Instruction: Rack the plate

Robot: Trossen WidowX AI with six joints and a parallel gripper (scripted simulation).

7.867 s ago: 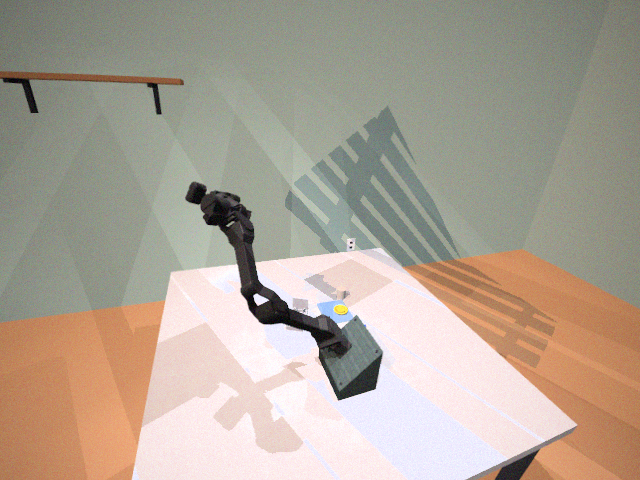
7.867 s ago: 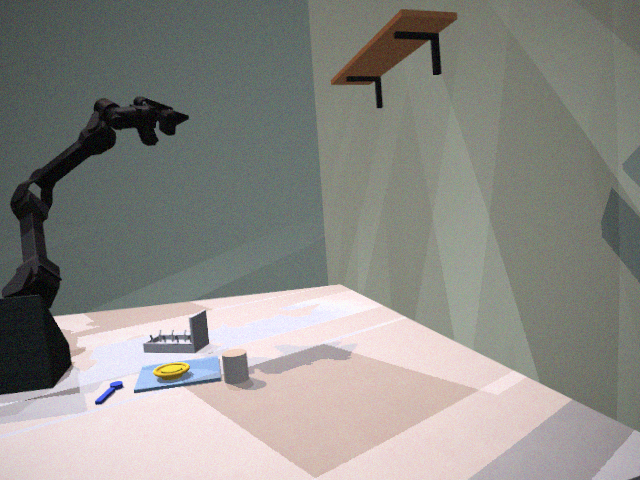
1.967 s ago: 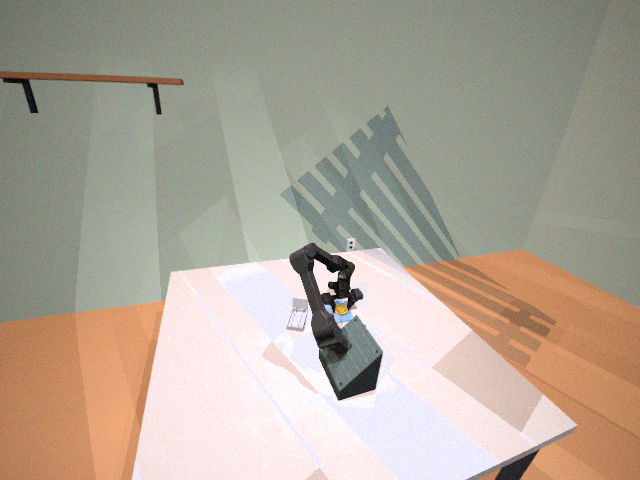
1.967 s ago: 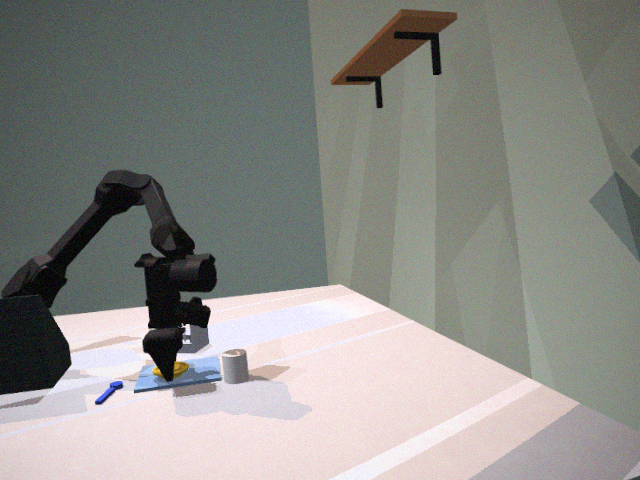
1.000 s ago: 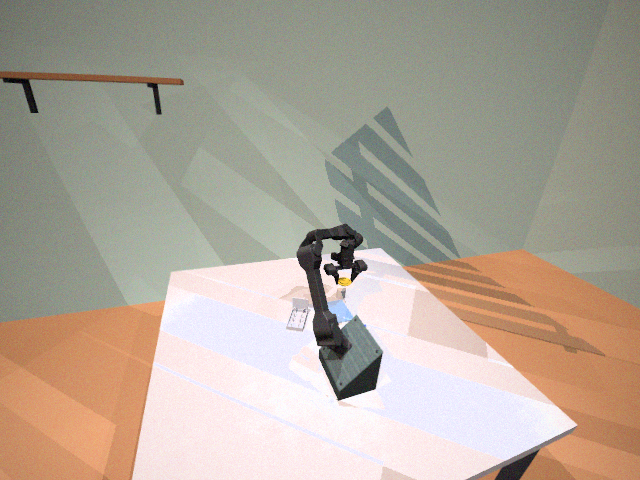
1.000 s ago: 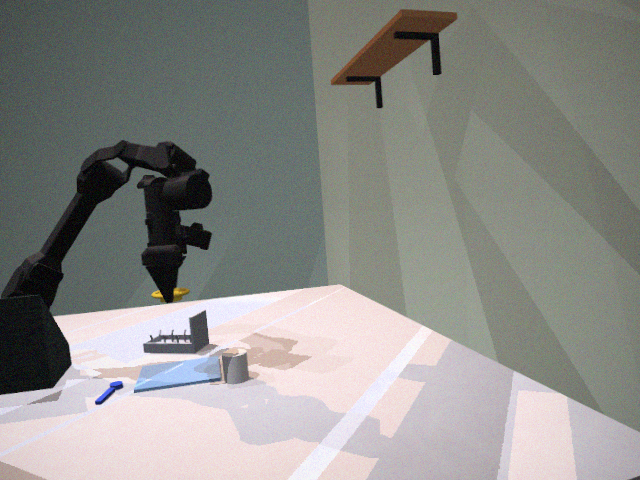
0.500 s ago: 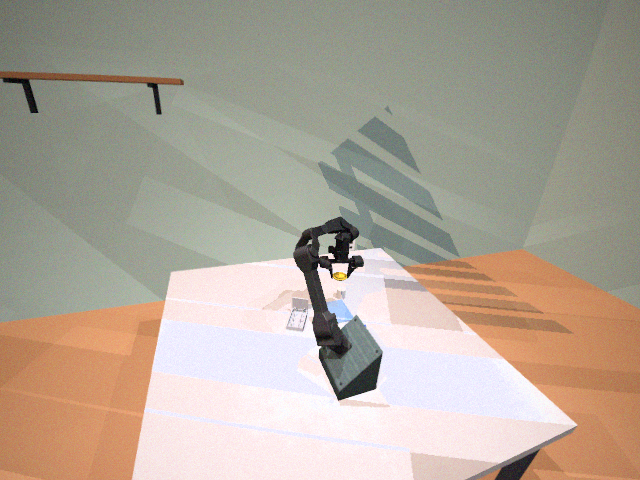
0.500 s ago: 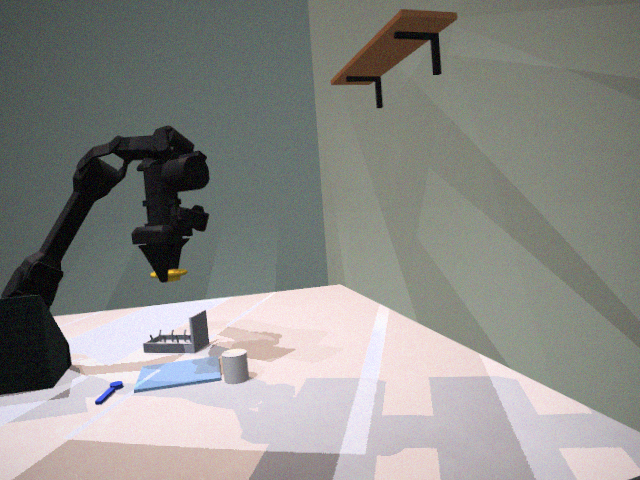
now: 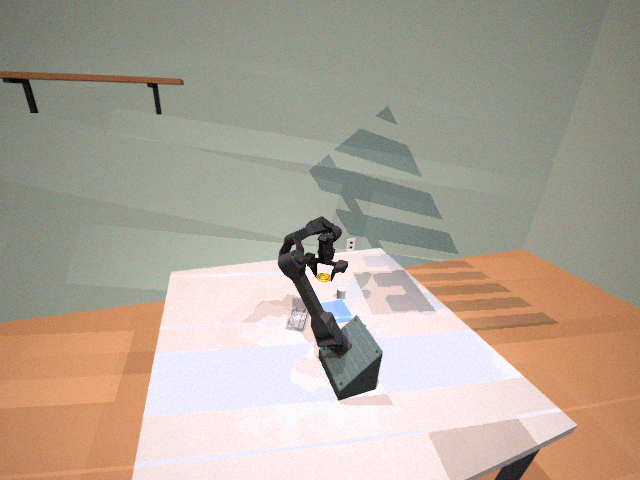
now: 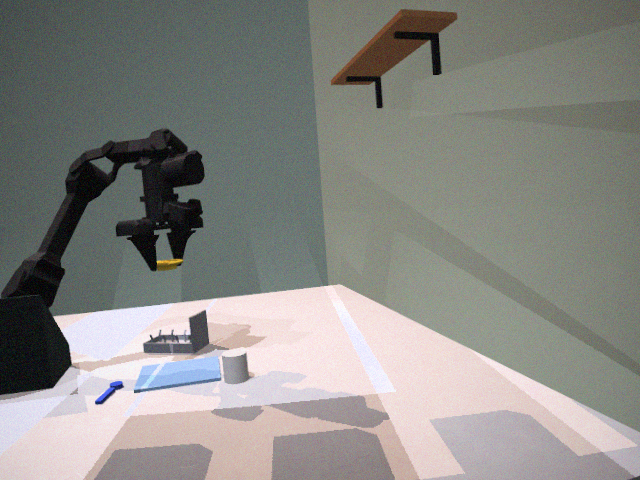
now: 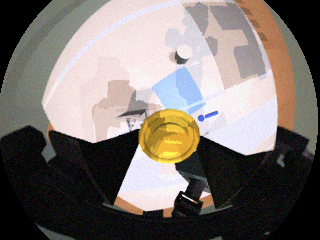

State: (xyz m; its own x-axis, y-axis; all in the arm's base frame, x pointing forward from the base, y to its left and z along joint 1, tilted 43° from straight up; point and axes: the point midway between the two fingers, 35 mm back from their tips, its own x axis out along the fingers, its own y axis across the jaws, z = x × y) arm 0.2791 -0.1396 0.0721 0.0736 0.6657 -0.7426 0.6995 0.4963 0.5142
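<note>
My gripper tip is 11 cm to the right of the grey dish rack and 17 cm above it. Round my gripper tip: blue spoon: 12 cm behind, 11 cm to the right, 19 cm below; yellow plate: 1 cm above; grey cup: 10 cm ahead, 15 cm to the right, 17 cm below.
</note>
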